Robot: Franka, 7 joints.
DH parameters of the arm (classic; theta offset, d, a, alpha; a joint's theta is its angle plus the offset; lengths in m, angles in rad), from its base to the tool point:
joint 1: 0 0.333 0 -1.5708
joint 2: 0 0 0 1.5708
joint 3: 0 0.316 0.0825 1.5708
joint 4: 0 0 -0.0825 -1.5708
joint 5: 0 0.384 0 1.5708
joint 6: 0 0 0.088 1.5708
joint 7: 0 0.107 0 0
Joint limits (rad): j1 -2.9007..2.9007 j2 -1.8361..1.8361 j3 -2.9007..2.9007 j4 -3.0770..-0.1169 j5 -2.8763..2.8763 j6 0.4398..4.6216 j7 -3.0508..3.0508
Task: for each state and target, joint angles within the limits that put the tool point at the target. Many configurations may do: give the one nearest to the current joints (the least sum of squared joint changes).
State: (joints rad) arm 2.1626 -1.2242 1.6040 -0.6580 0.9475 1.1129 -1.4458
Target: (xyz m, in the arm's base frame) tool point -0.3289 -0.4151 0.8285
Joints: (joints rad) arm 1.7778 -0.6638 1.2327 -0.8224 0.8363 1.1674 -1.4458
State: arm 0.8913 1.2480 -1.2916 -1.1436 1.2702 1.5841 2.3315
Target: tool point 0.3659 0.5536 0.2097
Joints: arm 1.5130 1.0814 -0.9668 -1.3340 1.1885 1.1949 2.3315
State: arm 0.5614 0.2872 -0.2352 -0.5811 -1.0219 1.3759 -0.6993
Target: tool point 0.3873 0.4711 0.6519
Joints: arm 0.9903 0.3911 0.0796 -1.0054 -0.8245 1.0560 -0.6993
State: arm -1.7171 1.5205 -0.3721 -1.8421 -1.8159 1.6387 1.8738
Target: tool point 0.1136 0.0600 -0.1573
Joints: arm -1.7845 1.7993 0.3548 -2.3647 -1.7524 1.8235 1.8738
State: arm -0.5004 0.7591 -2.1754 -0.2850 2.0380 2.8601 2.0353
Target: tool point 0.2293 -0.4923 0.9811
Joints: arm -0.7450 0.8528 -2.0696 -0.4618 2.0520 2.7824 2.0353
